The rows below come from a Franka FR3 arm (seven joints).
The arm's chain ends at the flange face. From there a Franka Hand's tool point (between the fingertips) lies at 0.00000 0.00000 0.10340 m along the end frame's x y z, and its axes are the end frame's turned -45 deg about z.
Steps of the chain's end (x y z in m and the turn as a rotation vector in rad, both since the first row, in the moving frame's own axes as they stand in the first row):
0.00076 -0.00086 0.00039 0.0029 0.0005 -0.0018
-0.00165 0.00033 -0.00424 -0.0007 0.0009 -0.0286
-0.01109 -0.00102 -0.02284 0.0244 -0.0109 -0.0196
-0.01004 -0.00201 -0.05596 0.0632 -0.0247 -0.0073
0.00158 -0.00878 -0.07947 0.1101 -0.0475 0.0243
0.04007 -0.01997 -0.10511 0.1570 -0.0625 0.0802
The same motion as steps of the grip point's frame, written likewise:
0.00139 -0.00025 0.00039 0.0017 0.0024 -0.0018
-0.00138 -0.00082 -0.00424 -0.0011 0.0001 -0.0286
-0.00616 -0.01115 -0.02288 0.0250 0.0095 -0.0196
-0.00289 -0.01495 -0.05620 0.0622 0.0272 -0.0073
0.01203 -0.01653 -0.08021 0.1114 0.0443 0.0243
0.04997 -0.00147 -0.10658 0.1552 0.0668 0.0802

